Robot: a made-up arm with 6 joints. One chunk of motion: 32 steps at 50 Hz.
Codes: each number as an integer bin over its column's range. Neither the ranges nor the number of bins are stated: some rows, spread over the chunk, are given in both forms.
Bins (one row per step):
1: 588 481 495 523 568 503
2: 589 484 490 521 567 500
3: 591 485 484 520 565 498
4: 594 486 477 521 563 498
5: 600 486 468 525 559 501
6: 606 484 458 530 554 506
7: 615 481 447 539 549 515
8: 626 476 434 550 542 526
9: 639 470 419 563 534 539
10: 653 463 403 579 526 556
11: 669 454 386 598 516 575
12: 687 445 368 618 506 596
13: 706 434 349 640 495 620
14: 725 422 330 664 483 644
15: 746 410 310 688 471 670
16: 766 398 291 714 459 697
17: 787 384 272 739 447 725
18: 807 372 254 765 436 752
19: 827 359 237 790 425 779
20: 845 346 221 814 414 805
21: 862 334 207 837 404 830
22: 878 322 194 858 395 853
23: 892 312 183 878 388 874
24: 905 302 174 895 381 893
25: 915 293 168 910 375 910
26: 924 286 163 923 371 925
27: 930 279 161 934 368 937
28: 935 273 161 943 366 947
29: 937 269 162 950 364 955
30: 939 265 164 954 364 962
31: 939 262 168 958 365 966
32: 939 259 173 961 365 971
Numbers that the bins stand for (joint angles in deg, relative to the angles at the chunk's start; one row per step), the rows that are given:
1: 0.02 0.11 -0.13 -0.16 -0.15 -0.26
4: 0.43 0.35 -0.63 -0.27 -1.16 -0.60
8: 2.61 -0.13 -1.84 1.38 -5.41 1.33
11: 5.54 -1.19 -3.18 4.12 -10.66 4.71
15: 10.78 -3.30 -5.31 9.26 -19.76 11.28
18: 14.93 -5.13 -6.88 13.65 -26.84 16.94
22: 19.76 -7.53 -8.56 18.95 -35.13 23.92
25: 22.28 -8.92 -9.29 21.92 -39.17 27.85
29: 23.78 -10.08 -9.46 24.20 -41.40 30.96
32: 23.92 -10.56 -9.15 24.83 -41.20 32.07
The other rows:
2: 0.09 0.26 -0.27 -0.27 -0.35 -0.47
3: 0.23 0.30 -0.43 -0.33 -0.76 -0.60
5: 0.84 0.35 -0.88 -0.05 -1.97 -0.40
6: 1.25 0.26 -1.16 0.24 -2.98 -0.05
7: 1.86 0.11 -1.47 0.75 -3.99 0.57
9: 3.50 -0.42 -2.26 2.12 -7.02 2.23
10: 4.45 -0.75 -2.70 3.04 -8.64 3.40
12: 6.76 -1.62 -3.69 5.26 -12.69 6.17
13: 8.06 -2.15 -4.22 6.52 -14.91 7.82
14: 9.35 -2.72 -4.75 7.89 -17.34 9.48
16: 12.14 -3.88 -5.84 10.74 -22.19 13.14
17: 13.57 -4.55 -6.38 12.17 -24.62 15.08
19: 16.29 -5.75 -7.36 15.08 -29.06 18.80
20: 17.52 -6.38 -7.81 16.44 -31.29 20.60
21: 18.67 -6.95 -8.20 17.76 -33.31 22.33
23: 20.72 -8.01 -8.87 20.10 -36.55 25.37
24: 21.60 -8.49 -9.12 21.07 -37.96 26.68
26: 22.89 -9.26 -9.43 22.66 -39.98 28.89
27: 23.30 -9.59 -9.49 23.29 -40.59 29.72
28: 23.64 -9.88 -9.49 23.80 -40.99 30.41
30: 23.92 -10.27 -9.40 24.43 -41.40 31.44
31: 23.92 -10.41 -9.29 24.66 -41.20 31.72

